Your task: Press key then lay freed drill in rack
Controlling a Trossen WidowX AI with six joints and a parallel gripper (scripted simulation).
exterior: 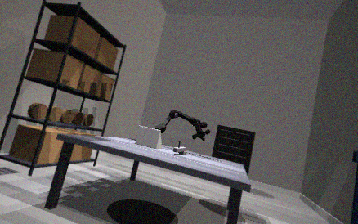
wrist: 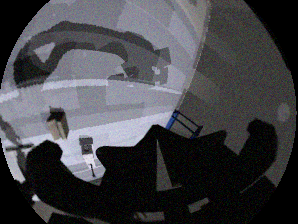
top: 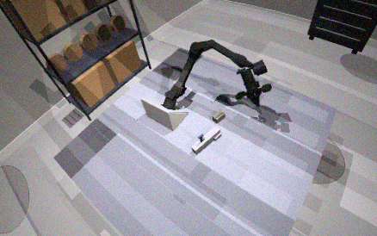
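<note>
Right now the dark key is 14 cm behind my gripper tip, 31 cm to the right of it and 7 cm below it. Round my gripper tip: thin orange drill: 13 cm behind, 25 cm to the right, 11 cm below; then light grey block: 14 cm behind, 27 cm to the right, 12 cm below.
</note>
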